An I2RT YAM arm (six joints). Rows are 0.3 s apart.
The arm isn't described. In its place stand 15 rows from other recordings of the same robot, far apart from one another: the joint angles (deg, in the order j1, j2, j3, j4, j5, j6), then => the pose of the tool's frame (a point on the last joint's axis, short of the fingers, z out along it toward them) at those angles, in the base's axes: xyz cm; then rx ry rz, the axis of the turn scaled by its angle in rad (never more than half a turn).
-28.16 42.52 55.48 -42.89 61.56 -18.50 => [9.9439, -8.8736, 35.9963, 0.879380, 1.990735, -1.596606]
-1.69 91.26 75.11 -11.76 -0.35 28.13 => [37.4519, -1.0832, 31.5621, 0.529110, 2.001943, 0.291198]
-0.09 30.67 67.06 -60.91 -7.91 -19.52 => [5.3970, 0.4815, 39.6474, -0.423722, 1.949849, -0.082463]
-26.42 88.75 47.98 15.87 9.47 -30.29 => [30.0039, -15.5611, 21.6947, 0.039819, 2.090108, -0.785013]
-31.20 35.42 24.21 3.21 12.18 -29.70 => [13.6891, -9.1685, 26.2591, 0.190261, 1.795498, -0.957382]
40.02 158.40 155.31 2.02 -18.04 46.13 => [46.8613, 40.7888, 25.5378, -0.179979, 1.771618, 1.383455]
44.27 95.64 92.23 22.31 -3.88 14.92 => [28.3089, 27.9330, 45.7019, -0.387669, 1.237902, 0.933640]
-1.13 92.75 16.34 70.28 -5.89 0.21 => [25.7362, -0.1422, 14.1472, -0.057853, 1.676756, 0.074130]
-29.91 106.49 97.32 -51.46 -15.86 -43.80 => [35.1102, -19.0750, 29.2500, -0.403512, 2.537461, -0.117410]
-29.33 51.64 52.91 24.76 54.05 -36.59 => [14.7206, -11.5766, 42.7572, 0.856801, 1.196290, -1.480572]
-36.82 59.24 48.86 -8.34 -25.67 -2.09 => [19.9168, -12.9841, 32.1189, 0.262301, 1.845948, -0.044118]
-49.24 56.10 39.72 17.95 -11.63 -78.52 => [15.7924, -17.2223, 32.4081, -0.627946, 1.669259, -1.557346]
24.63 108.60 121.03 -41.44 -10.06 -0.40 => [38.4574, 18.3157, 42.2155, -0.560158, 2.022293, 0.439362]
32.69 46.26 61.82 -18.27 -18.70 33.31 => [13.2698, 9.8721, 42.2665, -0.261022, 1.722873, 1.131944]
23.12 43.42 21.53 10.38 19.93 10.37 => [17.3304, 6.0798, 23.7848, 0.055086, 1.760098, 0.116978]
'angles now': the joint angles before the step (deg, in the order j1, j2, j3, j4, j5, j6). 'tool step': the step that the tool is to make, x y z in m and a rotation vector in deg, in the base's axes. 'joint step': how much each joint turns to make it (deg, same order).
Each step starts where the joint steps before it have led.
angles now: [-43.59, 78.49, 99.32, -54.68, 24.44, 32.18]
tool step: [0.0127, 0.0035, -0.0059, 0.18, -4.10, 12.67]
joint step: [0.96, -1.31, -4.03, 6.85, -11.50, -3.87]
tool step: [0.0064, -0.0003, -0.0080, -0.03, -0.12, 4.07]
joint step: [0.45, -0.19, -2.40, 2.67, -3.18, -1.76]
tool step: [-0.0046, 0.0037, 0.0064, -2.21, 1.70, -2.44]
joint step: [0.43, -0.53, 1.05, -1.16, 3.85, -1.06]
